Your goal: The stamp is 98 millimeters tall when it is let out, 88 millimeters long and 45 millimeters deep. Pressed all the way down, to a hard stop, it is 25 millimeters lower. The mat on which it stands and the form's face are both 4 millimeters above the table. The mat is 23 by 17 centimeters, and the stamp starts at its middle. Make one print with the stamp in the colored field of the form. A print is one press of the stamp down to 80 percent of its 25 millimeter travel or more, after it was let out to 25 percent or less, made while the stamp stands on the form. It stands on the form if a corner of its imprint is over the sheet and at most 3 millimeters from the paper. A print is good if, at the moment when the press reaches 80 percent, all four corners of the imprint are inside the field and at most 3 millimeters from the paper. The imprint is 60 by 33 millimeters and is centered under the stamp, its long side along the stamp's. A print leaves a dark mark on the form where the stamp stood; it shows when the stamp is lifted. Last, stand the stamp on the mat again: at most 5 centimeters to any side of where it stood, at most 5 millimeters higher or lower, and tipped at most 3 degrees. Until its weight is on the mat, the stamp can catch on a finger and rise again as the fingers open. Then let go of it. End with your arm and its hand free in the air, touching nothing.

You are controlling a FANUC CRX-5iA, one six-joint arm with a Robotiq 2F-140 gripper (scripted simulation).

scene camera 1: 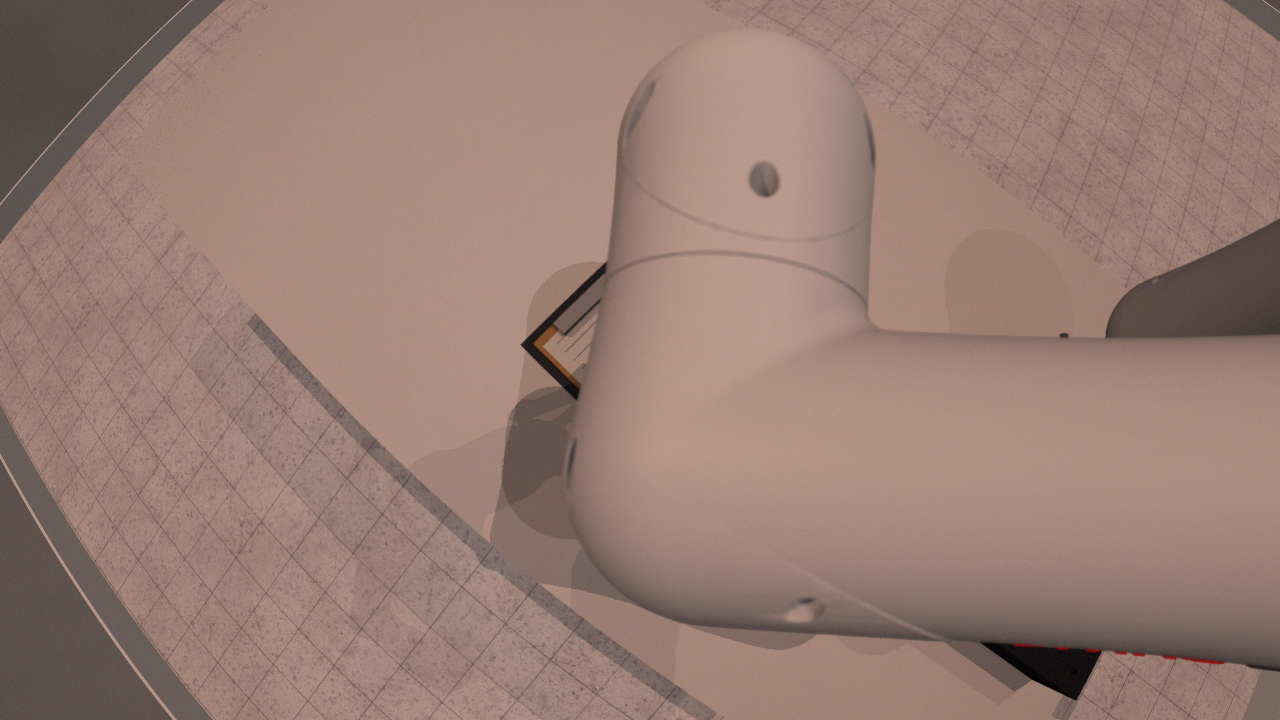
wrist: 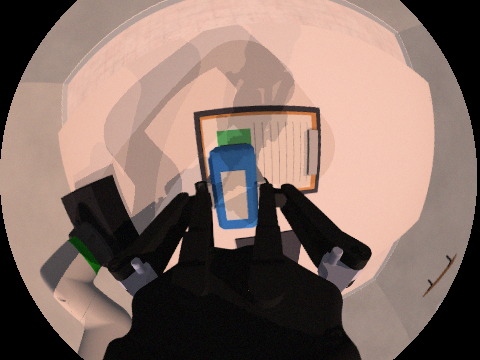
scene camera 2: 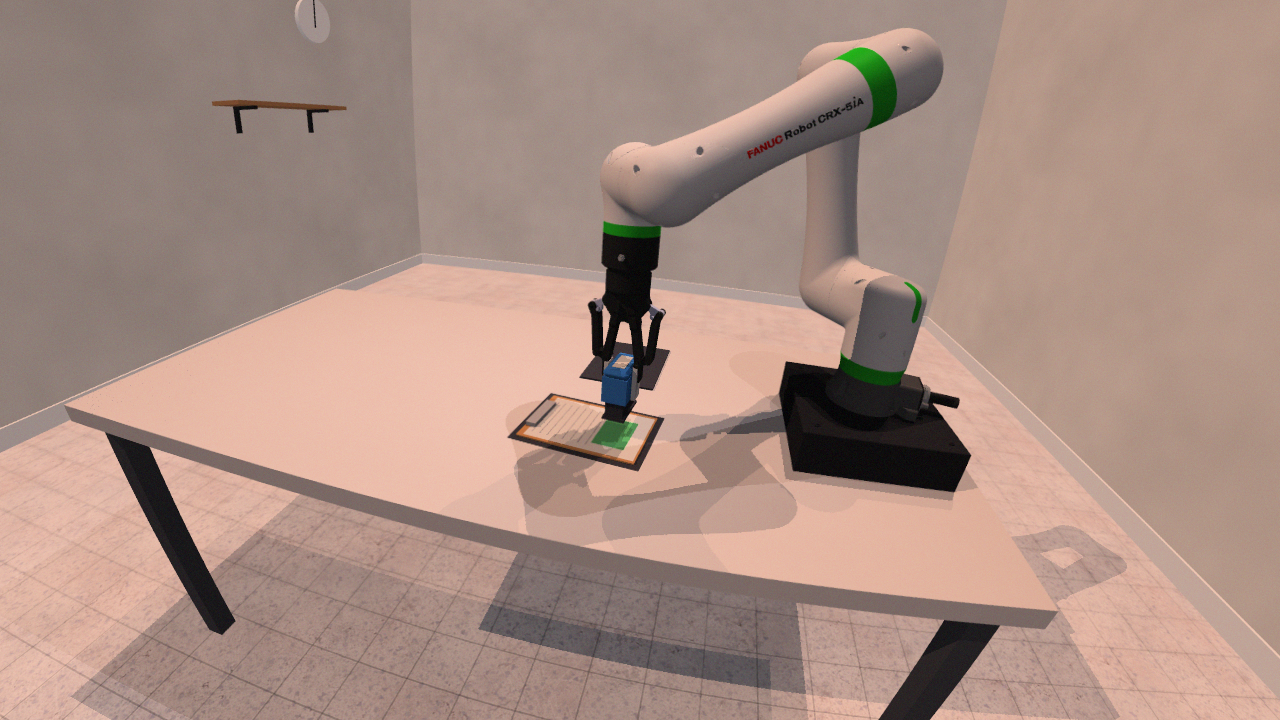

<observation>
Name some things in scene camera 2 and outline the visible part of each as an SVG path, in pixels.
My gripper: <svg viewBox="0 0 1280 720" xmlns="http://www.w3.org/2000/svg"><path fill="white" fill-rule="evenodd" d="M608 268L606 269L606 285L603 297L600 299L595 298L588 303L592 324L592 353L594 356L599 356L602 359L602 375L604 375L603 371L613 360L612 355L620 323L626 322L629 324L634 358L630 400L635 401L639 395L643 366L651 365L655 358L660 323L666 311L652 305L650 298L651 271L642 274L625 274ZM649 311L652 322L649 330L646 355L644 356L641 326L642 317ZM605 305L611 316L603 348L602 310Z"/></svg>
A blue stamp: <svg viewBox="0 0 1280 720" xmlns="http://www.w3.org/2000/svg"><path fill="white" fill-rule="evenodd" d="M619 353L603 371L601 402L605 402L605 412L601 419L624 423L637 400L630 400L634 365L633 355Z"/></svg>
</observation>
